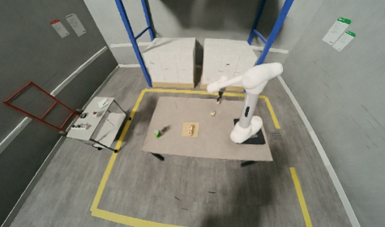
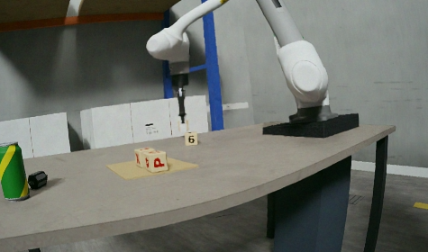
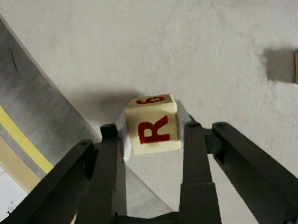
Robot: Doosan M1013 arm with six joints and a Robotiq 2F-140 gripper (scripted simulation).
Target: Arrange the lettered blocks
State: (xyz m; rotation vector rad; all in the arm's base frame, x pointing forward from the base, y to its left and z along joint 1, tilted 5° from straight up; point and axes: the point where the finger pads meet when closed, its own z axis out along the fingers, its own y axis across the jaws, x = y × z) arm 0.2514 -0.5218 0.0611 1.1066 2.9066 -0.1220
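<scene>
Right now my hand is 460 mm short of the tan mat, 370 mm to the right of it and 60 mm above it. The rest, counted from my hand: block: 10 mm below; small black object: 780 mm ahead, 330 mm to the left, 50 mm below; yellow can: 860 mm ahead, 410 mm to the left.
</scene>
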